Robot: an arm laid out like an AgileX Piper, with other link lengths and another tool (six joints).
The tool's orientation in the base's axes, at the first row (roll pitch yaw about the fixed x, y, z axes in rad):
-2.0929, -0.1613, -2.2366
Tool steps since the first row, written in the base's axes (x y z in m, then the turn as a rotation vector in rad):
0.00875, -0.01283, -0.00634, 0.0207, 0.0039, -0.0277
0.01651, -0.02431, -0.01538, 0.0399, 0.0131, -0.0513
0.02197, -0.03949, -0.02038, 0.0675, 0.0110, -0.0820
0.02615, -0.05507, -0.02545, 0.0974, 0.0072, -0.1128
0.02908, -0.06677, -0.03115, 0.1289, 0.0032, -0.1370
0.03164, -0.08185, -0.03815, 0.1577, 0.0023, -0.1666
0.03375, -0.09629, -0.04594, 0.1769, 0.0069, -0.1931
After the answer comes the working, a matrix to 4 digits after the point.
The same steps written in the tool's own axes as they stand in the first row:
0.00361, -0.00131, 0.01633, -0.0201, 0.0146, 0.0244
0.00633, 0.00044, 0.03255, -0.0427, 0.0274, 0.0426
0.01399, -0.00091, 0.04755, -0.0629, 0.0401, 0.0765
0.02272, -0.00167, 0.06201, -0.0831, 0.0514, 0.1128
0.02910, -0.00051, 0.07367, -0.1031, 0.0562, 0.1470
0.03812, 0.00126, 0.08776, -0.1247, 0.0676, 0.1803
0.04679, 0.00404, 0.10157, -0.1442, 0.0820, 0.2028

The tool's axes in the first row as the columns of a matrix, in the base's axes (rounded; the answer above uses it unrounded):
-0.6097, -0.4782, 0.6322
-0.7762, 0.1986, -0.5984
0.1606, -0.8555, -0.4922

